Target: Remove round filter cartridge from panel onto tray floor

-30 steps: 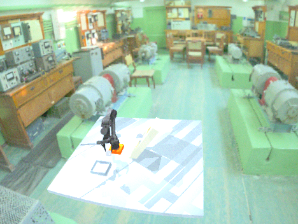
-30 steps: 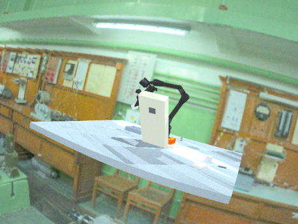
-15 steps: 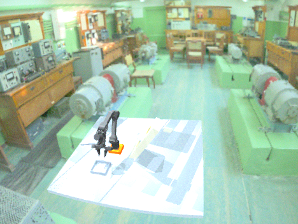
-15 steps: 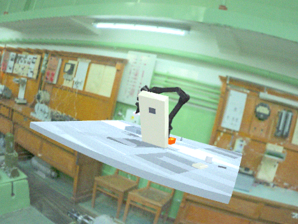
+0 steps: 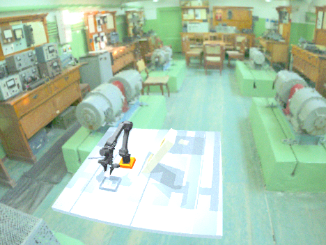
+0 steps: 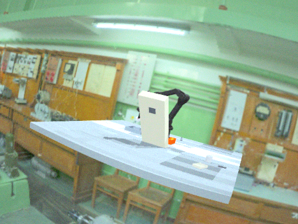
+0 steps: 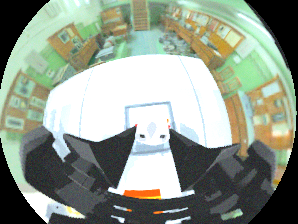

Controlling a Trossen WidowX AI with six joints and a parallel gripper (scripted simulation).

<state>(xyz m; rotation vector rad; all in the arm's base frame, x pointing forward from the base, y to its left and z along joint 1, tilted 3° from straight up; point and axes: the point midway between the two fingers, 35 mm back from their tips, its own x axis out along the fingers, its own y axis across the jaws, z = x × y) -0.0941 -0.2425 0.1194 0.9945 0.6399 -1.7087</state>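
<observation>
Right now the round filter cartridge is right at my gripper tip. Also, from my gripper tip: flat white block (63 cm ahead, 59 cm to the left, 11 cm below); then shallow grey tray (1 cm to the right, 11 cm below); then dark strip (51 cm ahead, 74 cm to the left, 11 cm below).
</observation>
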